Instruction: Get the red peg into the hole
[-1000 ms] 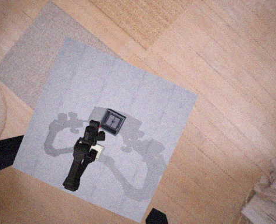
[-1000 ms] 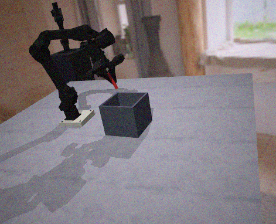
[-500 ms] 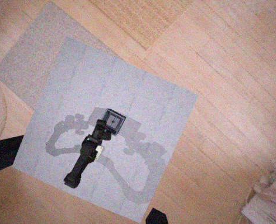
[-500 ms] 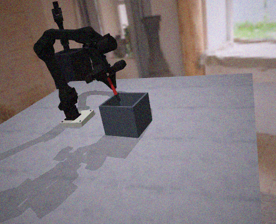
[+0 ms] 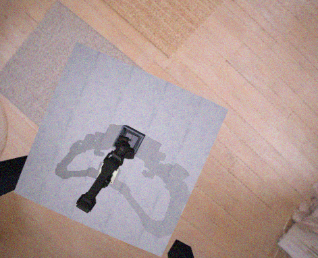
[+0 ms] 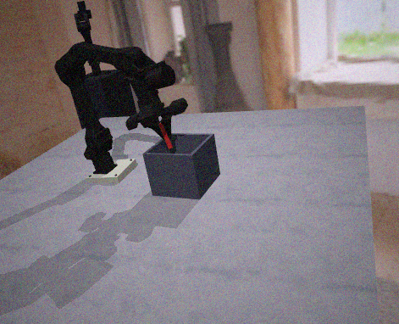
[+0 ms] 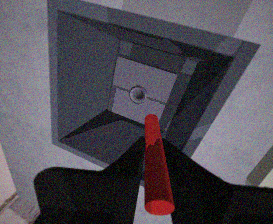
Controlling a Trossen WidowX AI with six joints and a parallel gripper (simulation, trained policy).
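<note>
Now: the light grey plate 100 mm below my gripper tip, 40 mm ahead of it and 10 mm to the right of it. Also, from my gripper tip: red peg: 10 mm to the right, 10 mm above.
</note>
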